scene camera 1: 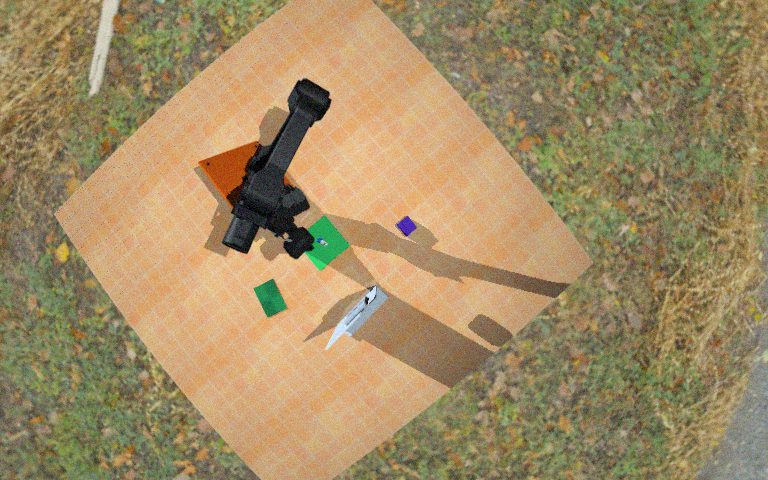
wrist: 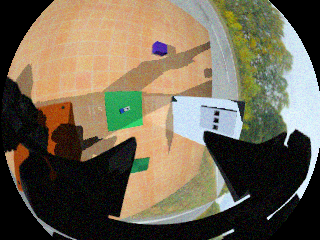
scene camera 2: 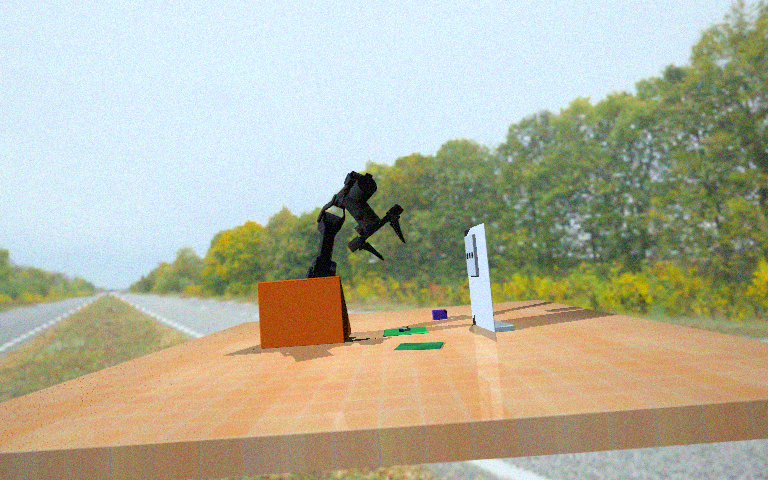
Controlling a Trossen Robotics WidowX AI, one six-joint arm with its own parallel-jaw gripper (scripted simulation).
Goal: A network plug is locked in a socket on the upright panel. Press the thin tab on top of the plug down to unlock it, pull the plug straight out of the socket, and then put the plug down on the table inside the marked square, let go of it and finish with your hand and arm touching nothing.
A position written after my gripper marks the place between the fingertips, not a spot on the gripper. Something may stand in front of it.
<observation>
My gripper [scene camera 1: 305,239] is open and holds nothing. I also see an upright panel [wrist: 192,116] and a bright green marked square [wrist: 114,101].
My gripper is seen too in the wrist view [wrist: 170,138] and in scene camera 2 [scene camera 2: 394,251].
</observation>
